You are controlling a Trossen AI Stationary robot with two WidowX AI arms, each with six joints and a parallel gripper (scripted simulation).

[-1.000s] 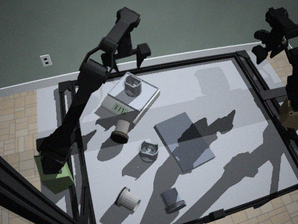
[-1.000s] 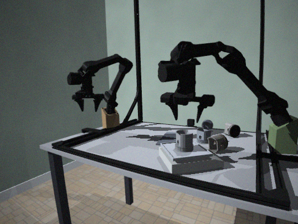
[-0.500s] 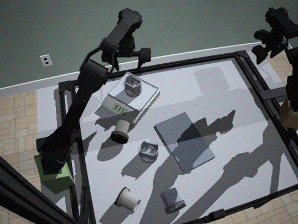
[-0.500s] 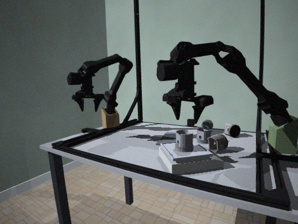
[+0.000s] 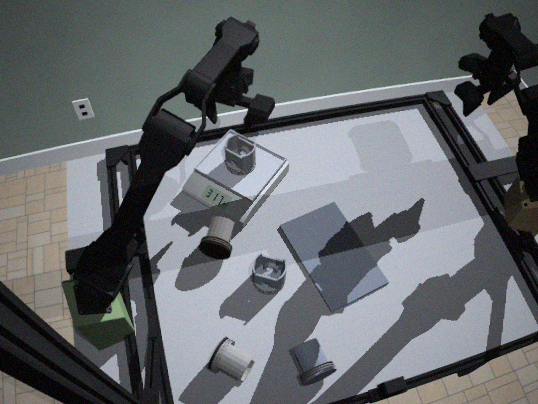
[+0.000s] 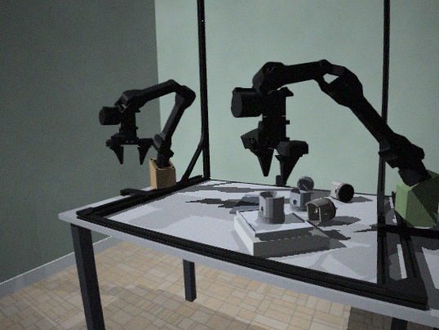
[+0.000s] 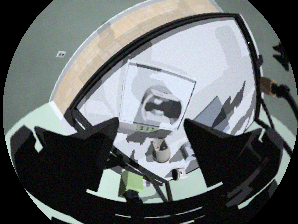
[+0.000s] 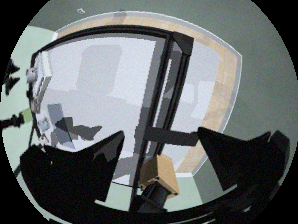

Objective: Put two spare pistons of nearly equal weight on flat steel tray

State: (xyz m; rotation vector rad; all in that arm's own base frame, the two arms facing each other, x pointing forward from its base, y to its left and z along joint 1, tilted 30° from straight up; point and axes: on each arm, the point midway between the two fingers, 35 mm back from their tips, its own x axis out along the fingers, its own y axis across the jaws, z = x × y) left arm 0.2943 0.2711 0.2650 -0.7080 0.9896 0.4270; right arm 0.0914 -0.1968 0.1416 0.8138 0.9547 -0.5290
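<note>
Now: left hand 2 cm past the white scale, 1 cm to the left of it and 16 cm above it. Round my left hand: flat steel tray (29 cm behind, 16 cm to the right, 20 cm below).
</note>
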